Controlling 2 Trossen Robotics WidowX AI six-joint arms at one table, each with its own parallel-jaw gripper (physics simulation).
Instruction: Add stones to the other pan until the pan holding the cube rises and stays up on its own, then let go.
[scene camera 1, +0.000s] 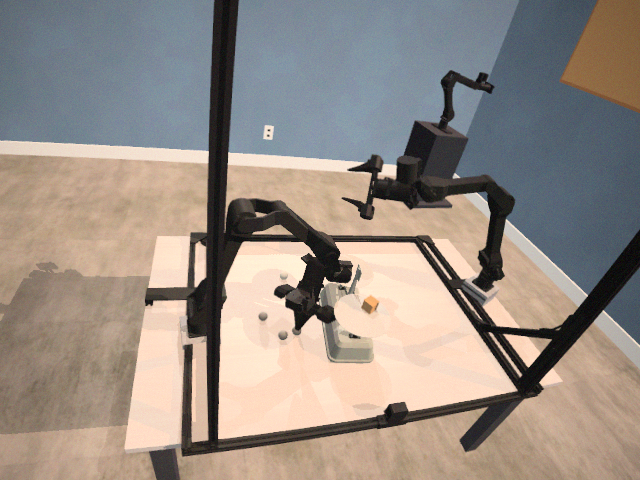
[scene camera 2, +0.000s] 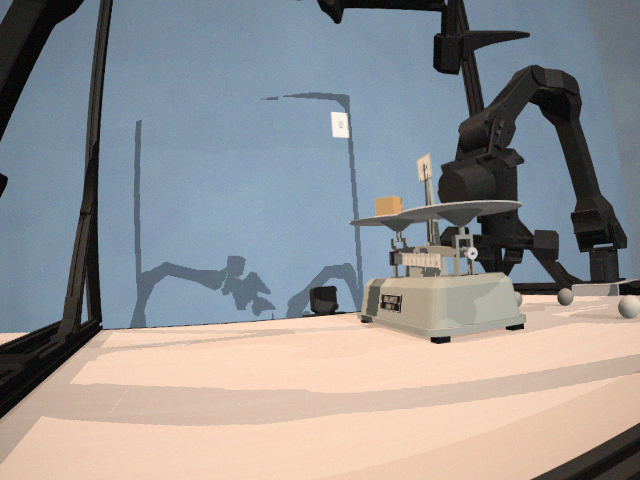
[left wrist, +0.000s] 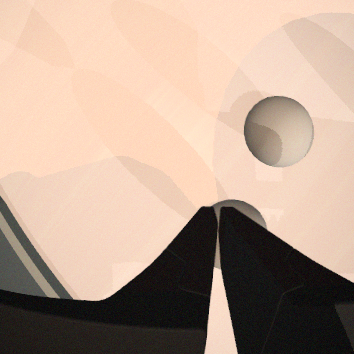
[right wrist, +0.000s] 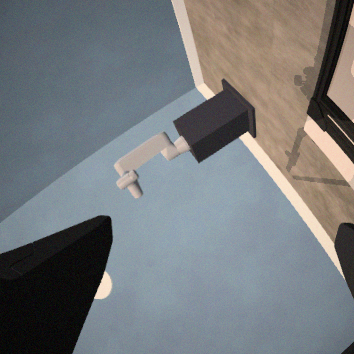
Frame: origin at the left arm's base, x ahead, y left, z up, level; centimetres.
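Where they show: left gripper, between the fingertips: (scene camera 1: 297, 329) (left wrist: 215, 218); right gripper, between the fingertips: (scene camera 1: 344, 184) (right wrist: 230, 233); left arm's base, origin of its link: (scene camera 1: 199, 327) (scene camera 2: 605, 282); right arm's base, origin of its link: (scene camera 1: 482, 284).
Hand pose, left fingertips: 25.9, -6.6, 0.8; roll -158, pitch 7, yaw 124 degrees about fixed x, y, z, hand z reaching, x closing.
Each offset is from my left fingertips to the top centre of the thing, as dx, dy, dz. "spot": to the spot under its first point.
An orange cube @[+15.8, -6.9, +15.7] (scene camera 1: 370, 304) (scene camera 2: 388, 205) sits on one pan @[spot: +17.7, -9.5, +12.5] (scene camera 2: 369, 221) of the grey-green balance scale @[+15.5, +0.8, +20.4] (scene camera 1: 351, 352) (scene camera 2: 439, 304). In scene camera 2 this pan is lower than the other pan (scene camera 2: 485, 208), above whose rim no stone shows. Round grey stones lie on the table left of the scale in scene camera 1: one stone @[+3.4, +24.4, -0.2] (scene camera 1: 283, 275), another @[-7.8, +8.1, -0.2] (scene camera 1: 263, 315), and a close pair, the outer stone @[-4.0, +0.2, -0.2] (scene camera 1: 282, 334) (left wrist: 279, 131) and the inner stone @[+0.3, +1.0, -0.2] (scene camera 1: 296, 330) (left wrist: 245, 207). My left gripper (scene camera 1: 297, 328) (left wrist: 215, 218) is shut and empty, its tips over the inner stone. My right gripper (scene camera 1: 345, 183) (right wrist: 230, 233) is open, empty and high up.
A black frame rail (scene camera 1: 299, 435) borders the table, with a small black box (scene camera 1: 396, 411) on its front rail. A tall black post (scene camera 1: 219, 155) stands at the left. The scale's upright pointer plate @[spot: +15.5, +1.5, +18.6] (scene camera 2: 423, 167) rises behind the pans. Another arm stands on a dark pedestal (scene camera 1: 436, 147) beyond the table.
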